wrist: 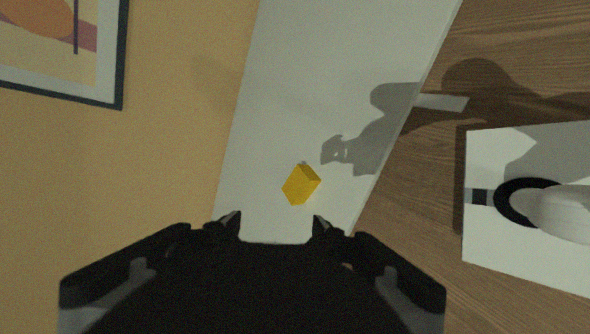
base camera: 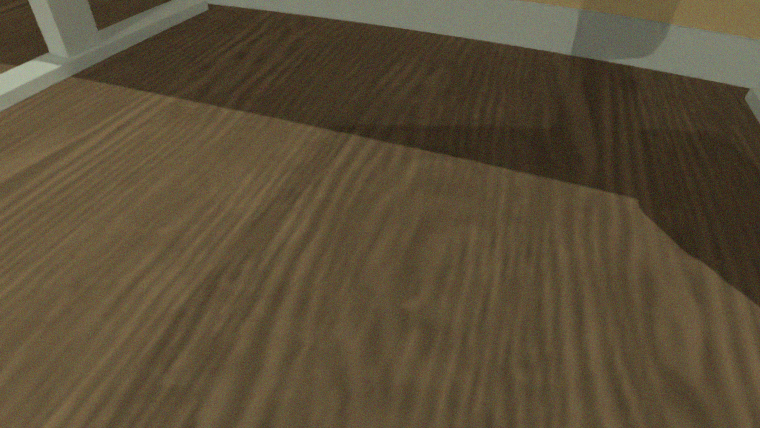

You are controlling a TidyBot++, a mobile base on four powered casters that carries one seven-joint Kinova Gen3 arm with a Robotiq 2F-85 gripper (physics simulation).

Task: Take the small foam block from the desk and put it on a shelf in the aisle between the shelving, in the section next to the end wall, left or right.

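Places are measured from the arm's base along level axes (x down, y right, z back), in centimetres.
Pixels of known places: gripper, between the fingertips: [wrist: 277,222].
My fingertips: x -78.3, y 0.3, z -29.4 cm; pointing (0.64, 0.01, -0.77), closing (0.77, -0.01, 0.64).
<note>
Ahead of a thing's pixels: the offset from my fingertips to its top centre. "spot": to the spot under its first point. Level surfaces: height alone.
The small foam block {dx +18.4, dy +1.6, dz -17.0 cm} [wrist: 301,185] is yellow and lies on the white desk {dx +23.0 cm} [wrist: 305,65], seen from above in the wrist view. My gripper [wrist: 277,222] is open with nothing between its fingers. In the wrist view the block shows just beyond the fingertips, a little right of the middle between them, and its edges stand at an angle to the fingers. The gripper is above the desk and apart from the block. The block, the gripper and the shelving do not show in the base camera view.
A yellow-orange wall [wrist: 170,150] with a framed picture [wrist: 119,60] runs along the desk's left side in the wrist view. The robot's white base [wrist: 505,260] is at the right. In the base camera view, white leg parts {spot: dx +110.3, dy -53.2, dz -61.7 cm} [base camera: 66,26] stand at upper left on the wooden floor {dx +118.0 cm} [base camera: 319,265].
</note>
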